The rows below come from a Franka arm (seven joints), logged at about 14 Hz.
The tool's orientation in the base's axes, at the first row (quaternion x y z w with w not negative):
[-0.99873 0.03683 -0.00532 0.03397]
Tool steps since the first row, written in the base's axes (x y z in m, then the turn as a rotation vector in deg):
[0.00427 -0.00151 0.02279 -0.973 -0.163 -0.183]
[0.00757 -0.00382 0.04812 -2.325 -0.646 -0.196]
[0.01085 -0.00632 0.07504 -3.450 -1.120 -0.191]
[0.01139 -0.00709 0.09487 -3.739 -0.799 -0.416]
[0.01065 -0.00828 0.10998 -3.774 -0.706 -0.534]
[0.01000 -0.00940 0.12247 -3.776 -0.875 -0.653]
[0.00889 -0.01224 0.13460 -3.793 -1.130 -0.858]
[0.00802 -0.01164 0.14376 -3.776 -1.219 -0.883]
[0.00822 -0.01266 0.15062 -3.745 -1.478 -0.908]
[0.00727 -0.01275 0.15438 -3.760 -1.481 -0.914]
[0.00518 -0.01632 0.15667 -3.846 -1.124 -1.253]
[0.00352 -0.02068 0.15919 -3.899 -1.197 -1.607]
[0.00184 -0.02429 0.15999 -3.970 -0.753 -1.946]
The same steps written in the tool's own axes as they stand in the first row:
[0.00455 -0.00037 -0.02278 -0.960 0.246 0.159]
[0.00822 -0.00004 -0.04816 -2.272 0.826 0.121]
[0.01190 0.00037 -0.07515 -3.359 1.380 0.070]
[0.01265 -0.00025 -0.09497 -3.673 1.097 0.312]
[0.01213 -0.00005 -0.11014 -3.716 1.015 0.436]
[0.01166 0.00026 -0.12268 -3.706 1.192 0.543]
[0.01086 0.00234 -0.13499 -3.706 1.461 0.730]
[0.01003 0.00118 -0.14410 -3.683 1.550 0.749]
[0.01036 0.00172 -0.15101 -3.633 1.807 0.757]
[0.00945 0.00162 -0.15478 -3.648 1.811 0.763]
[0.00764 0.00517 -0.15733 -3.762 1.485 1.124]
[0.00633 0.00945 -0.16016 -3.813 1.586 1.471]
[0.00493 0.01311 -0.16123 -3.919 1.173 1.838]

